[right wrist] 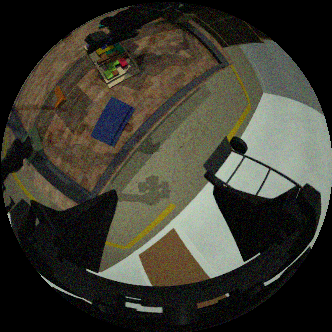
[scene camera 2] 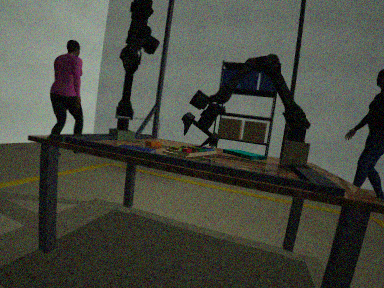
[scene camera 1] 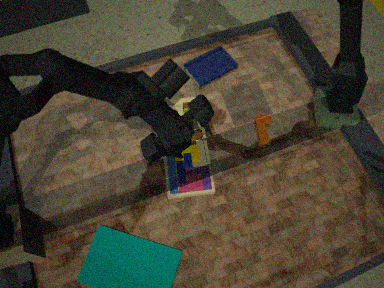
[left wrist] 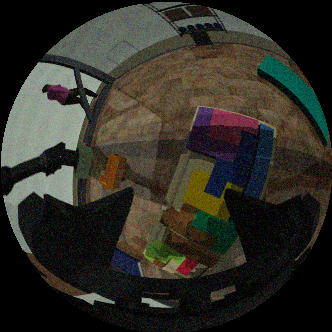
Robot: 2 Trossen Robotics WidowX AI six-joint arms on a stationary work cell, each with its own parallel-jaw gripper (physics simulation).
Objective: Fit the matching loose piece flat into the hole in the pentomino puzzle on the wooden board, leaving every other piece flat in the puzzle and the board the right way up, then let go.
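Where they show: left gripper, between the fingertips: [right wrist: 97, 48] [scene camera 2: 191, 141] [scene camera 1: 196, 145] [left wrist: 180, 193]; right gripper, between the fingertips: [right wrist: 165, 192] [scene camera 2: 130, 64]; left arm's base, origin of its link: [scene camera 2: 296, 141]; right arm's base, origin of its link: [right wrist: 27, 147] [scene camera 2: 122, 130] [scene camera 1: 339, 102] [left wrist: 75, 158].
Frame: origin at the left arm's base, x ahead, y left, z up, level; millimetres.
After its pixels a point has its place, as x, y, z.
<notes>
The pentomino puzzle board [scene camera 1: 191, 196] [right wrist: 118, 82] lies under my left arm, its pale inside face up with coloured pieces. A pale hole [left wrist: 192, 171] {460, 76, -110} shows beside the yellow piece [left wrist: 200, 194] {439, 98, -91} in the left wrist view. The brown pieces [left wrist: 192, 239] {433, 155, -91} are dim and partly shaded. The loose orange piece [scene camera 1: 262, 130] {635, 103, -97} [scene camera 2: 153, 144] {633, 136, -108} [left wrist: 115, 171] {628, 107, -114} [right wrist: 60, 96] {638, 132, -96} lies on the table, apart from the board. My left gripper [scene camera 2: 200, 132] [left wrist: 180, 193] {452, 98, -66} is open and empty above the board, which its arm partly hides in scene camera 1. My right gripper [right wrist: 165, 192] {580, 433, 184} is open and empty, raised high away from the board.
A dark blue tray-like block [scene camera 1: 211, 66] {578, 343, -104} [right wrist: 112, 121] {576, 354, -104} lies near the table's far edge in scene camera 1. A teal slab [scene camera 1: 130, 257] {236, -104, -98} [scene camera 2: 245, 154] {215, -37, -98} [left wrist: 295, 92] lies at the lower left there. The right arm's green base [scene camera 1: 330, 114] {814, 82, -65} is beyond the orange piece. A dark raised border [scene camera 1: 300, 47] {860, 332, -95} runs around the table.
</notes>
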